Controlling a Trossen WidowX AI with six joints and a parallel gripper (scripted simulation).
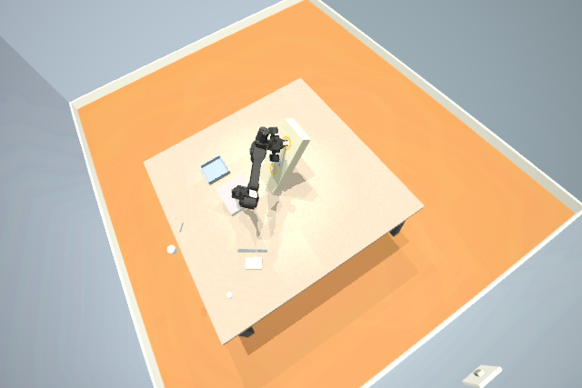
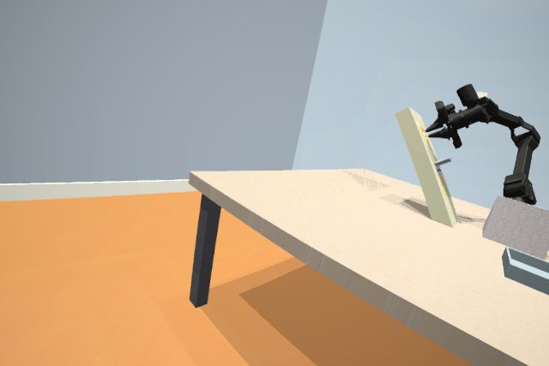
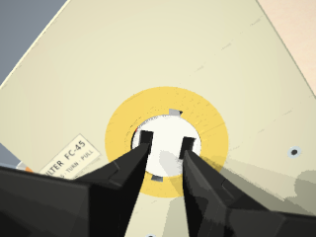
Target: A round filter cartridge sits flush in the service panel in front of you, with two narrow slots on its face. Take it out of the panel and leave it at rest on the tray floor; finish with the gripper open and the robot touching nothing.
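Now: gripper tip 20 mm short of the white round filter cartridge and 10 mm above it. Also, from my gripper tip: blue tray 420 mm behind, 260 mm to the left, 280 mm below; then white block 470 mm behind, 410 mm to the right, 280 mm below.
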